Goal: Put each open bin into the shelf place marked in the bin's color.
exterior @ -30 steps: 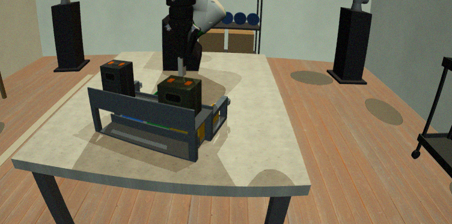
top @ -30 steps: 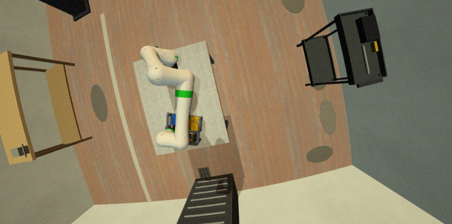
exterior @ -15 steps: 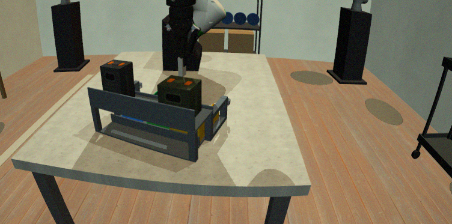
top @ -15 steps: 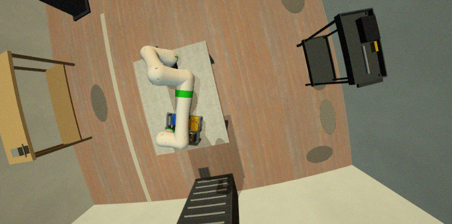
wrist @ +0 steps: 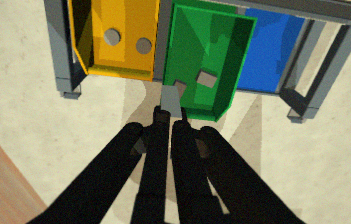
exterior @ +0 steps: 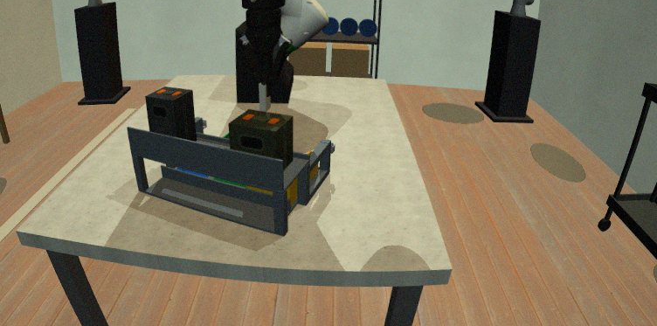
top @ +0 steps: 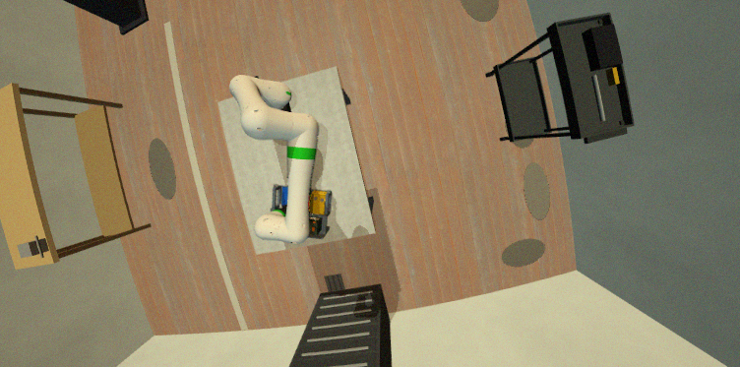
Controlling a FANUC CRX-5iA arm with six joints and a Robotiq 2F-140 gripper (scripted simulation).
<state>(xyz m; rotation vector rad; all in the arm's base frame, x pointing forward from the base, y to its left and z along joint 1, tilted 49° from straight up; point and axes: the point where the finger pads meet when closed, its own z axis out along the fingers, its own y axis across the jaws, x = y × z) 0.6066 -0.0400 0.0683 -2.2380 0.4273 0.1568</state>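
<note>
My gripper is now 20 mm past the green bin, 40 mm to the left of it and 140 mm above it. The rest, counted from my hand: yellow bin 80 mm ahead, 40 mm to the left, 140 mm below.
</note>
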